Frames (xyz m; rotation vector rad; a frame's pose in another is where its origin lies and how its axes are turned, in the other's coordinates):
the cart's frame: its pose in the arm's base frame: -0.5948 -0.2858 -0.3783 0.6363 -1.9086 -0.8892
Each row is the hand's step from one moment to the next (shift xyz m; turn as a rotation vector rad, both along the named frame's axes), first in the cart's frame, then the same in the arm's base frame.
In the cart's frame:
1: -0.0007 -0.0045 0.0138 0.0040 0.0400 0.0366
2: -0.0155 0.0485 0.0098 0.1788 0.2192 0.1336
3: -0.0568 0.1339 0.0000 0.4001 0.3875 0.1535
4: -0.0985 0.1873 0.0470 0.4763 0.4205 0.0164
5: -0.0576 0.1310 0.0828 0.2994 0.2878 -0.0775
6: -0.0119 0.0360 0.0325 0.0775 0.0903 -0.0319
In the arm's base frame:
1: -0.0116 0.0022 -0.0085 -0.0372 0.0332 0.0217
2: -0.0051 0.0439 0.0271 -0.2157 0.0466 0.2217
3: 0.0163 0.1226 0.0766 -0.3462 -0.0053 0.4625
4: -0.0103 0.2005 0.0819 -0.2616 -0.0848 0.5730
5: -0.0567 0.1481 0.0467 -0.0882 -0.0674 0.4076
6: -0.0260 0.0410 0.0117 -0.0135 -0.0117 0.1219

